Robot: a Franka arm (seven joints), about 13 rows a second.
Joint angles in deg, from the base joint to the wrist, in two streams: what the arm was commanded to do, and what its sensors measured. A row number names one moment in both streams.
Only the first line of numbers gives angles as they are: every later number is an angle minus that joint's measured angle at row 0.
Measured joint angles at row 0: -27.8, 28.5, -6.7, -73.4, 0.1, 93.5, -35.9
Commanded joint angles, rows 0 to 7: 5.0, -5.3, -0.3, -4.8, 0.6, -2.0, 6.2; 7.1, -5.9, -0.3, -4.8, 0.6, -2.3, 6.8; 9.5, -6.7, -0.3, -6.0, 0.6, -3.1, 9.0; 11.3, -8.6, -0.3, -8.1, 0.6, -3.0, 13.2; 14.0, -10.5, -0.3, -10.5, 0.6, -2.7, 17.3; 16.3, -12.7, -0.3, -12.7, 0.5, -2.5, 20.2; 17.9, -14.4, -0.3, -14.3, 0.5, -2.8, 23.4; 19.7, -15.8, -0.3, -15.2, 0.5, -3.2, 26.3
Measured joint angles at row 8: 16.8, -10.0, 0.3, -9.6, 0.2, -3.0, 21.4
